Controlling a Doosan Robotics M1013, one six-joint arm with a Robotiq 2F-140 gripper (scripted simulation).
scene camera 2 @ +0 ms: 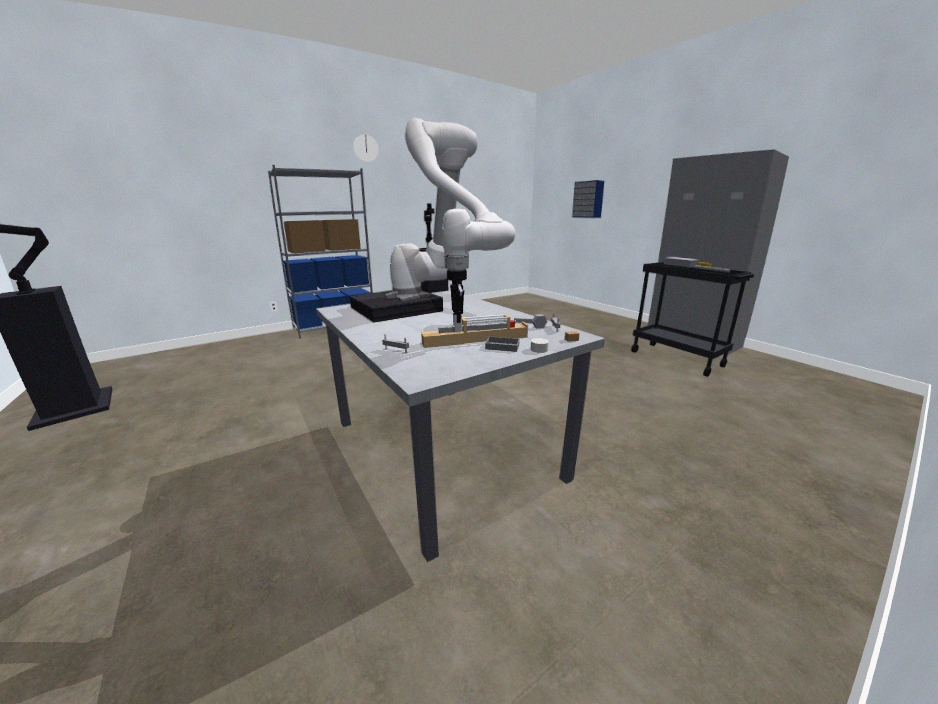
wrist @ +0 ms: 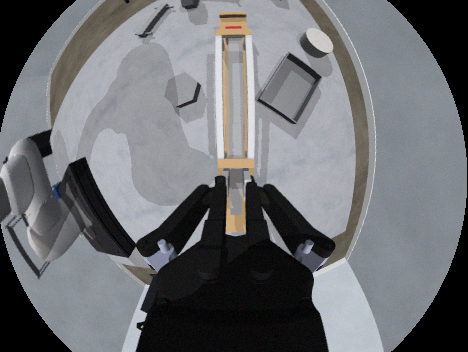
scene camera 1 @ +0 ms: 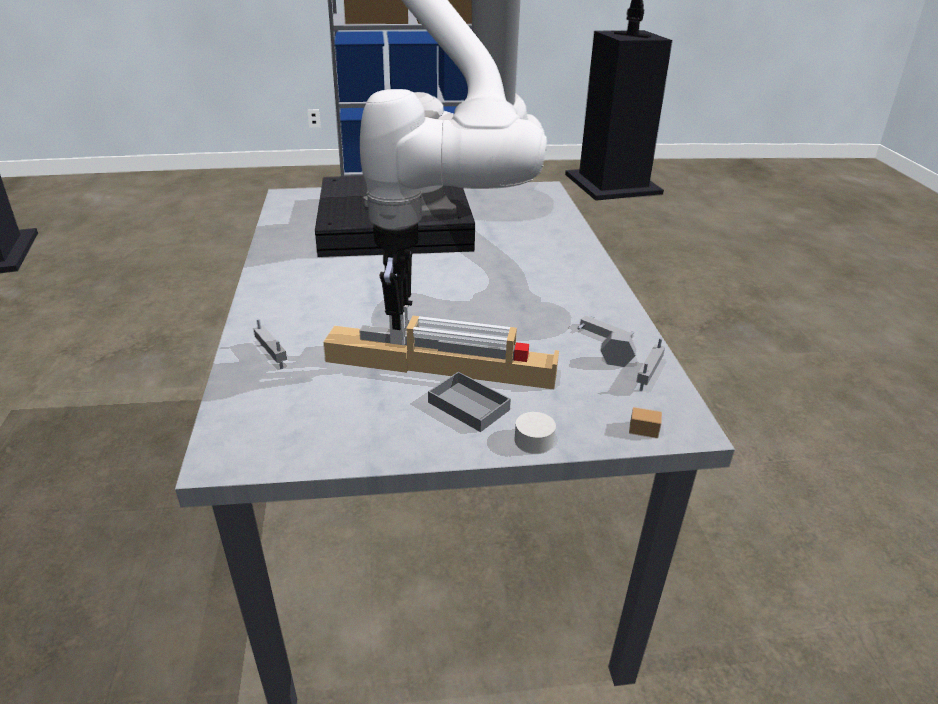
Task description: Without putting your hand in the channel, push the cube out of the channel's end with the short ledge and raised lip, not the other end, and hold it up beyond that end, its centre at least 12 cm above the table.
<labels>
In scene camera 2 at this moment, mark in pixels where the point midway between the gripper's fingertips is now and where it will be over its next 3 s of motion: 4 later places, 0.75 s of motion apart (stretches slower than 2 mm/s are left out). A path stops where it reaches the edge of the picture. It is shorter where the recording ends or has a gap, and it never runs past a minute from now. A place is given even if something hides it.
My gripper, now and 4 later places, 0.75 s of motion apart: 457, 329; 442, 314; 433, 327; 434, 332; 440, 332
</labels>
